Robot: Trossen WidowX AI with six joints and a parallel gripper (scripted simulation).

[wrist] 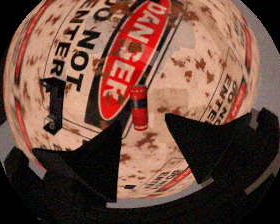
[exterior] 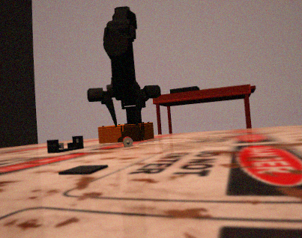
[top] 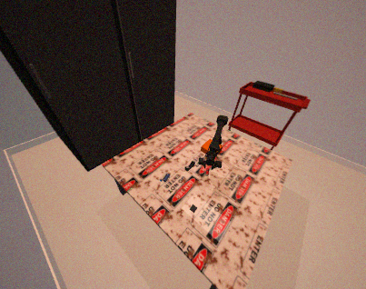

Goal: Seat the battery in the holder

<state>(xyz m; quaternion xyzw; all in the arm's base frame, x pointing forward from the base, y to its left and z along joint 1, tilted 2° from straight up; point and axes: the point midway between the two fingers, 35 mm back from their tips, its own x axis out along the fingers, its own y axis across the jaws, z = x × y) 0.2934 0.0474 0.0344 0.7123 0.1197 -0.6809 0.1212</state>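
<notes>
My gripper tip is now 40 mm above the battery.
</notes>
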